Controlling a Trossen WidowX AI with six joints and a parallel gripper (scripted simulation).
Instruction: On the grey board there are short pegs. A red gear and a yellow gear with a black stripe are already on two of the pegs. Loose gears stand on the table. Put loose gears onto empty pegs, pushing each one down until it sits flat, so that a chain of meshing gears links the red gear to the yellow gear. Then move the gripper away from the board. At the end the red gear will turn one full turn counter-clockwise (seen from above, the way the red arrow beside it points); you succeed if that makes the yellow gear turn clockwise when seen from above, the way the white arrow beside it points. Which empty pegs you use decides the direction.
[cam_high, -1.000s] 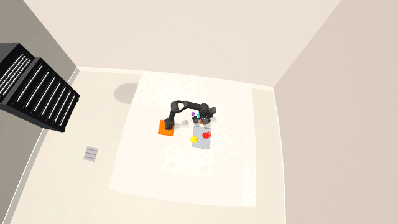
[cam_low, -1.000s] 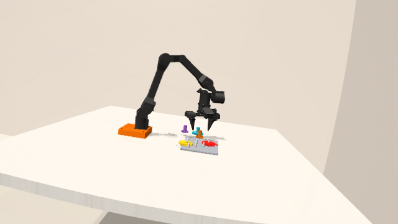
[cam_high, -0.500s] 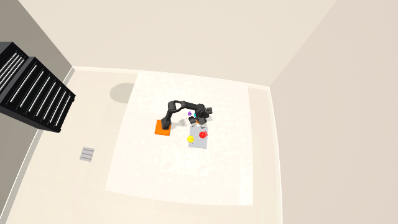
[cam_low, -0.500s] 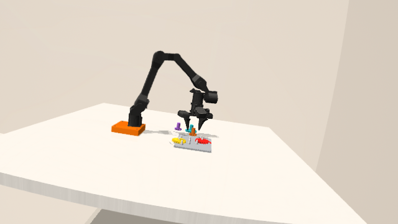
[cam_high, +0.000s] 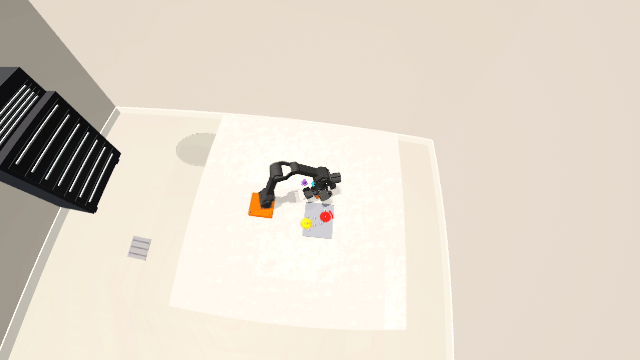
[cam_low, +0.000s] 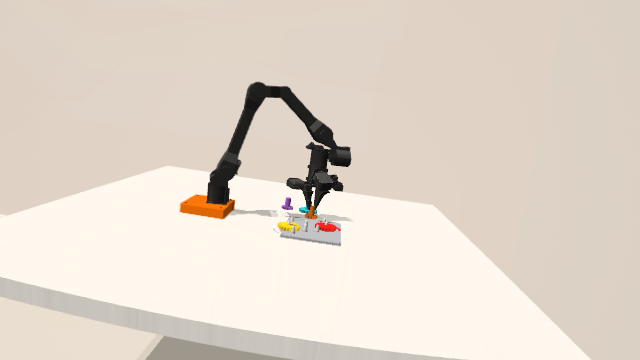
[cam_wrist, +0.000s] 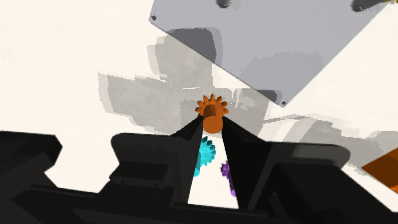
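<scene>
Now: gripper tip 14 cm to the left of the red gear, 3 cm short of it and 1 cm above it. From my gripper tip the other things lie so: orange gear (1 cm below); then purple gear (9 cm to the left, 7 cm behind, 1 cm below); then teal gear (7 cm to the left, 1 cm below).
</scene>
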